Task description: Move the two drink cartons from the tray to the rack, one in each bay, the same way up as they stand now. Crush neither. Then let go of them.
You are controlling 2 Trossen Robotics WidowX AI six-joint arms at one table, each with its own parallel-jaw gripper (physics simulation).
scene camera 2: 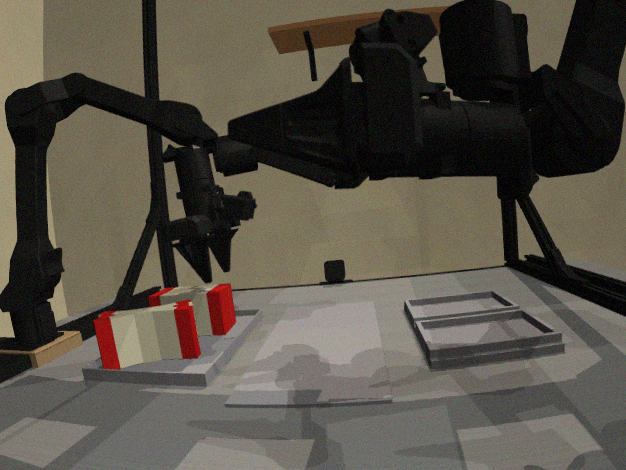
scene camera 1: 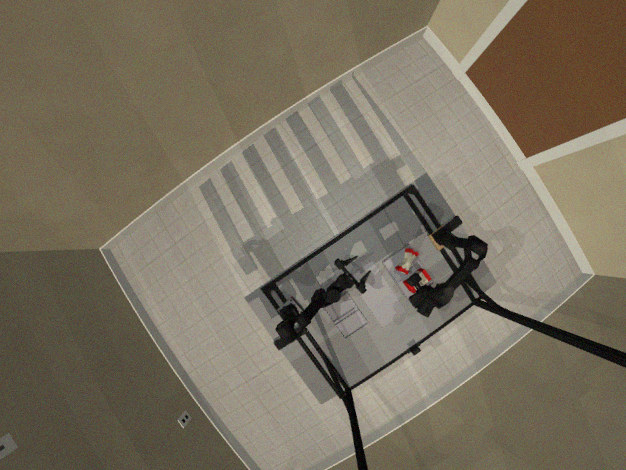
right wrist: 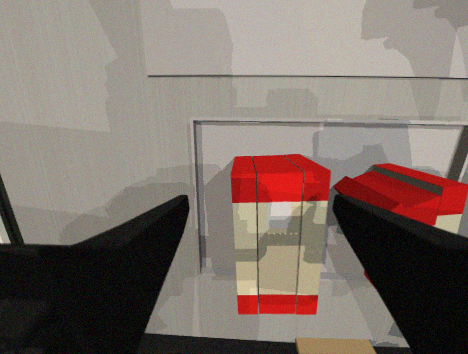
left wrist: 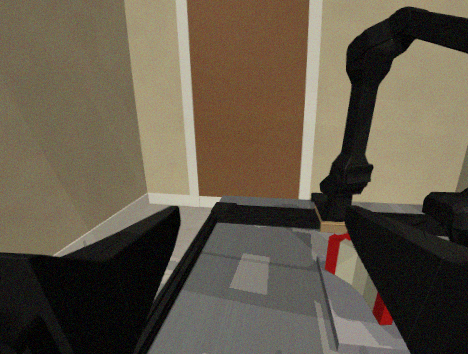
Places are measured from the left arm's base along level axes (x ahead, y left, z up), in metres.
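Where they show: left gripper, fingertip midpoint: (scene camera 2: pixel 240 143) (scene camera 1: pixel 364 263) (left wrist: pixel 262 214); right gripper, fingertip midpoint: (scene camera 2: pixel 218 277) (scene camera 1: pixel 414 289) (right wrist: pixel 260 201); left arm's base, link origin: (scene camera 1: pixel 290 311); right arm's base, link origin: (scene camera 2: pixel 37 340) (scene camera 1: pixel 441 237) (left wrist: pixel 337 214).
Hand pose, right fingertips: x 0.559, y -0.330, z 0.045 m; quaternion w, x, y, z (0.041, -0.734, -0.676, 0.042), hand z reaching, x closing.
Each offset is from my right fingertips to the top centre of the thing. Level surfaces: height alone.
Two cream cartons with red ends rest on the grey tray (scene camera 1: pixel 388 264) (scene camera 2: pixel 146 377) (right wrist: pixel 198 230). The nearer one in scene camera 2 (scene camera 2: pixel 146 336) (scene camera 1: pixel 408 260) (left wrist: pixel 352 264) looks narrower at its middle. The farther carton @(dx +0.048, dy +0.012, dz -0.015 m) (scene camera 2: pixel 201 311) (right wrist: pixel 280 250) is straighter. My right gripper (scene camera 2: pixel 218 277) (right wrist: pixel 260 201) is open above the farther carton, which shows between its fingers in the right wrist view, nearer the right-hand finger. My left gripper (scene camera 1: pixel 363 265) (scene camera 2: pixel 241 136) (left wrist: pixel 262 214) is open and empty, high above the table. The two-bay rack @(dx -0.361, dy +0.111, dz -0.069 m) (scene camera 1: pixel 355 330) (scene camera 2: pixel 495 352) holds no carton.
A thin pale mat @(dz -0.085 m) (scene camera 2: pixel 313 364) lies between tray and rack. Black frame rails (scene camera 1: pixel 338 235) border the table, with posts at its corners. The wooden base block (scene camera 2: pixel 58 349) of my right arm stands behind the tray. My left arm reaches across above the rack side in scene camera 2.
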